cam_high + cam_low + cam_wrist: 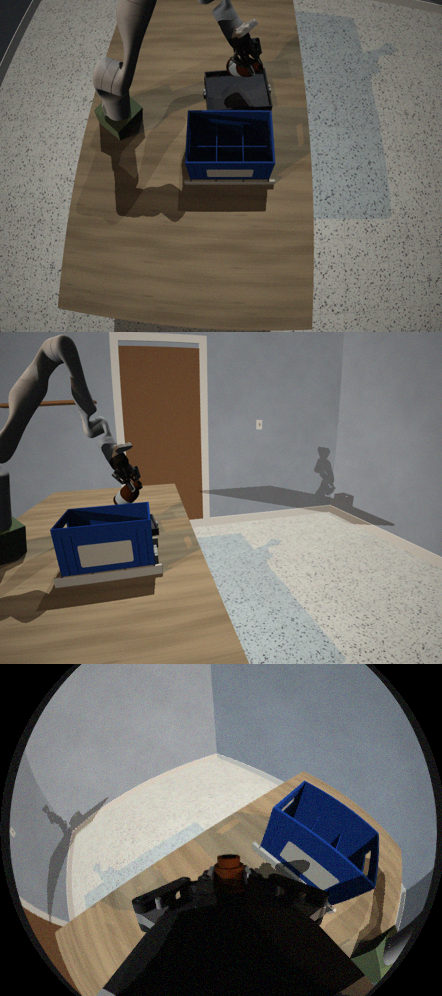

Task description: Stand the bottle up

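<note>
Right now the brown bottle is 3 cm below my hand, 3 cm behind it and 2 cm to the left of it. The rest, counted from my hand: tray (19 cm below, 6 cm behind, 3 cm to the left); blue crate (26 cm to the right, 11 cm below, 9 cm behind).
</note>
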